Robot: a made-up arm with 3 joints. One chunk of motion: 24 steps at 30 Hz.
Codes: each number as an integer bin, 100 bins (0 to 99) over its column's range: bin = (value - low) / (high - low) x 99, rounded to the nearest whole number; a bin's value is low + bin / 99 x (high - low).
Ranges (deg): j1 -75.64..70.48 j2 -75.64..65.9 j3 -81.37..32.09
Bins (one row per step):
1: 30 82 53
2: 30 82 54
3: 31 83 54
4: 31 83 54
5: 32 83 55
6: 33 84 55
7: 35 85 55
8: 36 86 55
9: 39 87 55
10: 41 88 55
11: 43 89 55
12: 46 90 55
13: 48 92 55
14: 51 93 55
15: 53 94 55
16: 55 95 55
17: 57 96 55
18: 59 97 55
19: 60 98 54
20: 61 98 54
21: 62 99 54
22: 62 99 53
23: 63 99 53
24: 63 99 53
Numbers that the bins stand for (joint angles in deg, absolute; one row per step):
1: -31.36 41.60 -20.63
2: -31.36 41.60 -19.48
3: -29.89 43.02 -19.48
4: -29.89 43.02 -19.48
5: -28.41 43.02 -18.34
6: -26.93 44.45 -18.34
7: -23.98 45.88 -18.34
8: -22.51 47.31 -18.34
9: -18.08 48.74 -18.34
10: -15.13 50.17 -18.34
11: -12.17 51.60 -18.34
12: -7.75 53.03 -18.34
13: -4.79 55.89 -18.34
14: -0.37 57.32 -18.34
15: 2.59 58.75 -18.34
16: 5.54 60.18 -18.34
17: 8.49 61.61 -18.34
18: 11.44 63.04 -18.34
19: 12.92 64.47 -19.48
20: 14.39 64.47 -19.48
21: 15.87 65.90 -19.48
22: 15.87 65.90 -20.63
23: 17.35 65.90 -20.63
24: 17.35 65.90 -20.63

